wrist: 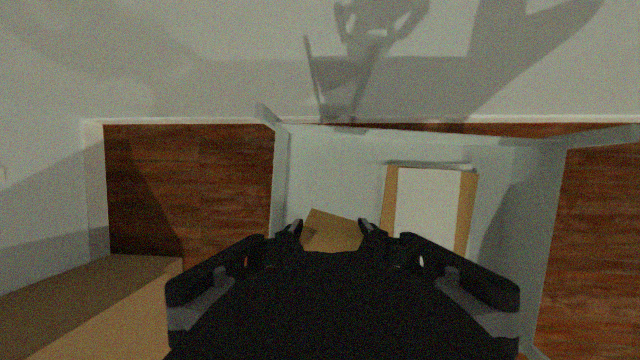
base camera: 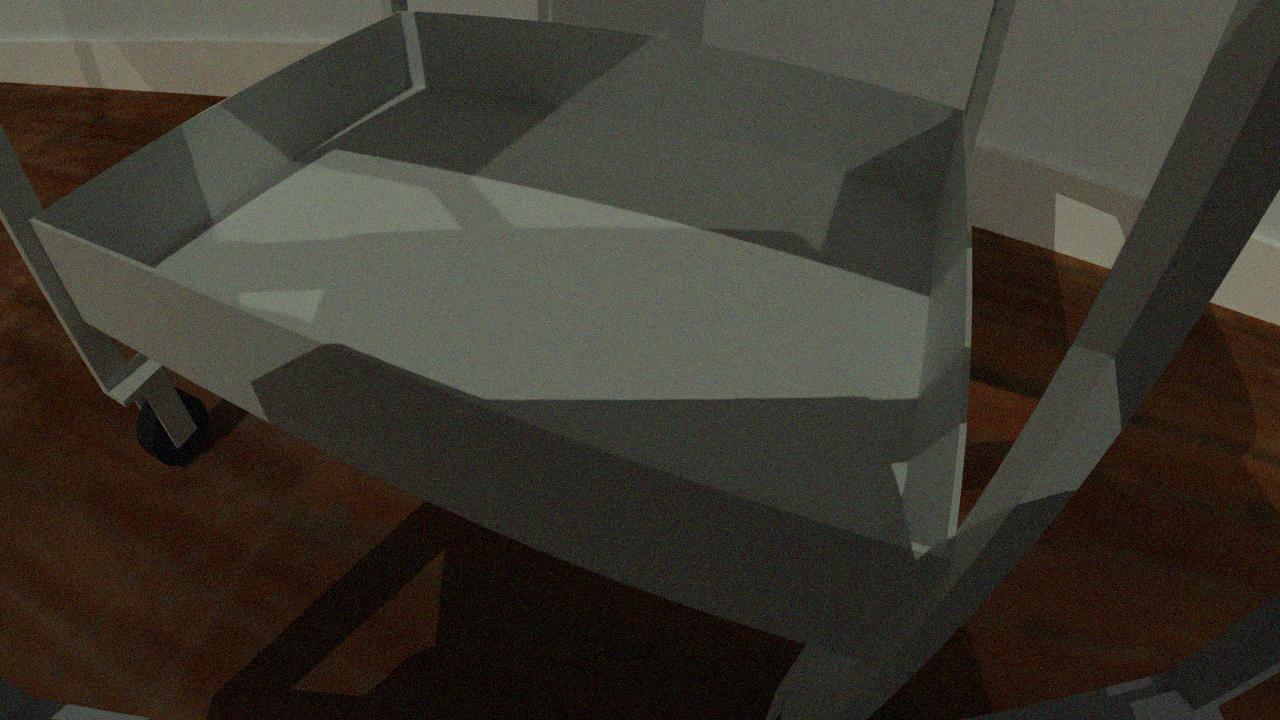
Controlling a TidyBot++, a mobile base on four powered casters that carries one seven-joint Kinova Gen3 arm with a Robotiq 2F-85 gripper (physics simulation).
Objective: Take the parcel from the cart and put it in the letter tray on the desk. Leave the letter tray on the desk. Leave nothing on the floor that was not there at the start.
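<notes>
My gripper is here in what I see, and with it a brown parcel. I also see a grey cart and a wooden cabinet.
</notes>
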